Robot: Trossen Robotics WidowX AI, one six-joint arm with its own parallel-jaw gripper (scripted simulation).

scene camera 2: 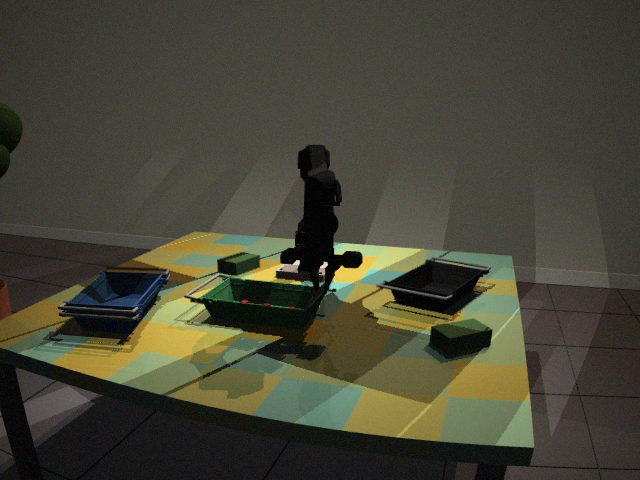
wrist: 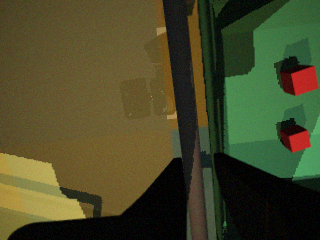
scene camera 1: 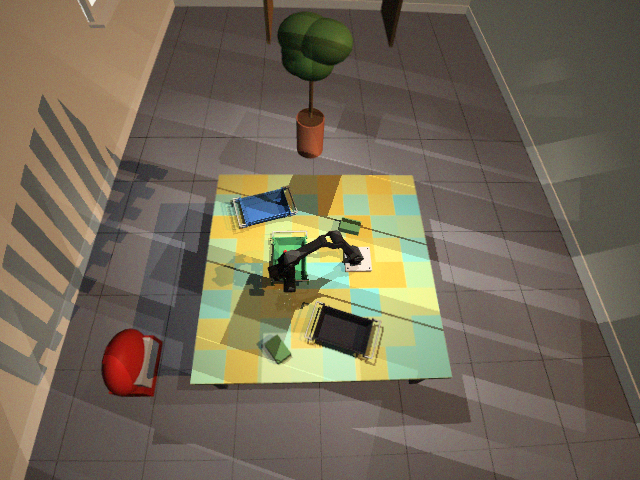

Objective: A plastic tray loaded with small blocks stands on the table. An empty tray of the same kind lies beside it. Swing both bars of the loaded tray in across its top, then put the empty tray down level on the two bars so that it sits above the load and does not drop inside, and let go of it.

A dark tray shows in scene camera 2 and in scene camera 1; in the wrist view it is out of frame. The same spot on the dark tray: (scene camera 2: pixel 435 286) is (scene camera 1: pixel 357 329).
